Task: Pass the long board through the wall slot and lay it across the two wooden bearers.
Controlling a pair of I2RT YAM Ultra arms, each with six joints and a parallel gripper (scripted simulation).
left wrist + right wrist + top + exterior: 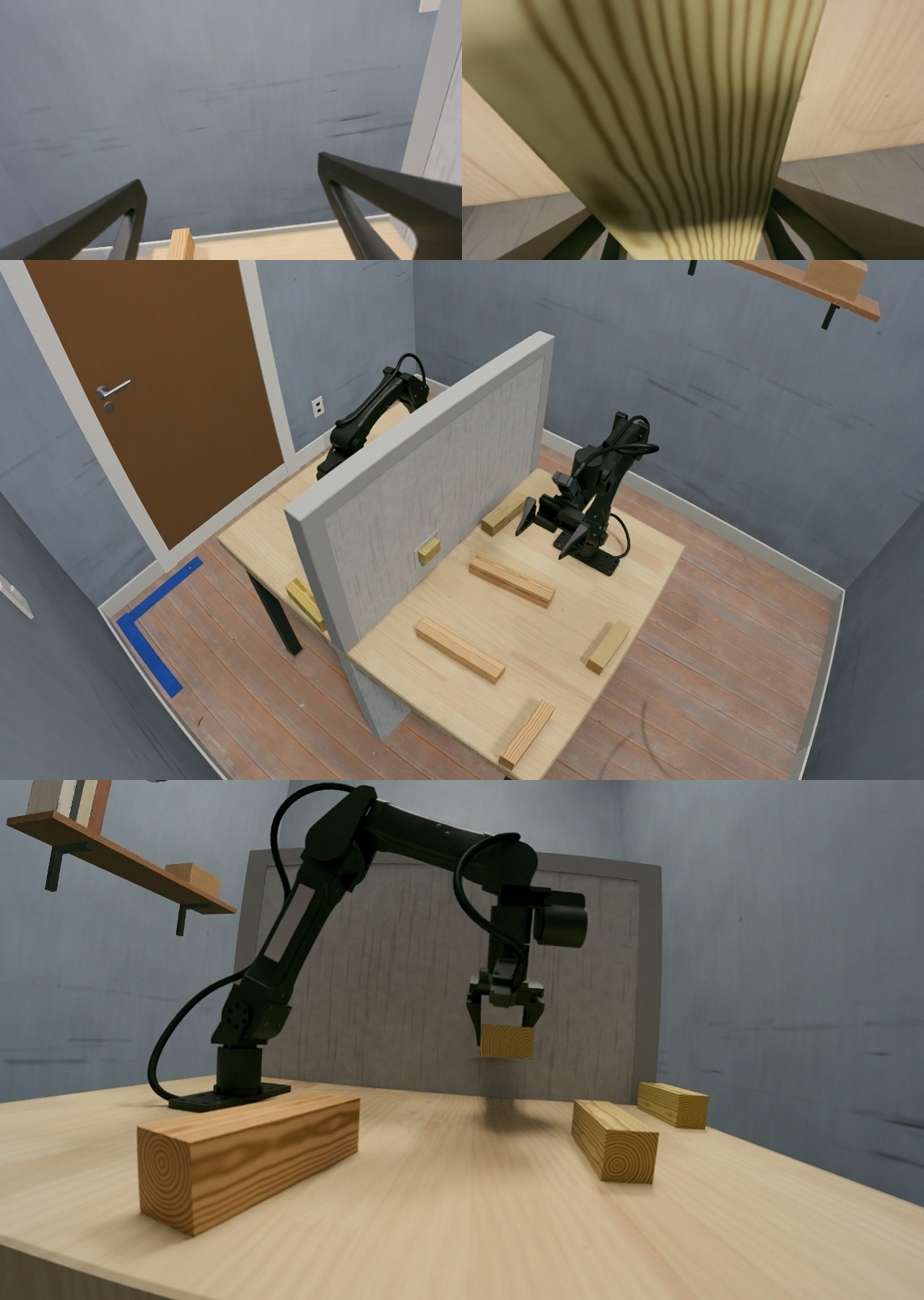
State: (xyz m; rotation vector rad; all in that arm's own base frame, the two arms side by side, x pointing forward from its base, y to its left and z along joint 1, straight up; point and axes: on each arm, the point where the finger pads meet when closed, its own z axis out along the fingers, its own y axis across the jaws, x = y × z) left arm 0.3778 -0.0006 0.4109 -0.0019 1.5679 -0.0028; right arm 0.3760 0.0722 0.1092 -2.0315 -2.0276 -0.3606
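Right now the long pale board is 50 mm to the left of my right hand. Round my right hand: wooden bearer (120 mm ahead, 430 mm to the left, 90 mm below); then thick block (160 mm behind, 320 mm to the right, 80 mm below).
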